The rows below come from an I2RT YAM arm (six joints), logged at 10 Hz.
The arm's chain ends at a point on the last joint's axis. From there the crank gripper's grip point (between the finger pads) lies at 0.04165 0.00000 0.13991 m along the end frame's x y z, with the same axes.
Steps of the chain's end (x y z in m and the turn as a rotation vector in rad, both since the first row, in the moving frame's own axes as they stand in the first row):
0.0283, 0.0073, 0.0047, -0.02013, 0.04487, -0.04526
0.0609, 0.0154, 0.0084, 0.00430, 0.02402, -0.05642
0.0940, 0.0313, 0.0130, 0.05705, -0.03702, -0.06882
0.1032, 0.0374, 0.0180, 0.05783, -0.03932, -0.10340
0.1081, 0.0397, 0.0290, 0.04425, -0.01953, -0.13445
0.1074, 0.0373, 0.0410, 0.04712, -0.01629, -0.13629
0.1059, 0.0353, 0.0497, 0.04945, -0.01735, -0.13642
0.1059, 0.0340, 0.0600, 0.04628, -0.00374, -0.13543
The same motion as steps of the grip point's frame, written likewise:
0.0346, 0.0081, 0.0027, -0.02013, 0.04487, -0.04526
0.0642, 0.0124, 0.0074, 0.00430, 0.02402, -0.05642
0.0884, 0.0206, 0.0141, 0.05705, -0.03702, -0.06882
0.0970, 0.0253, 0.0192, 0.05783, -0.03932, -0.10340
0.1046, 0.0281, 0.0295, 0.04425, -0.01953, -0.13445
0.1043, 0.0252, 0.0414, 0.04712, -0.01629, -0.13629
0.1026, 0.0229, 0.0501, 0.04945, -0.01735, -0.13642
0.1046, 0.0220, 0.0599, 0.04628, -0.00374, -0.13543

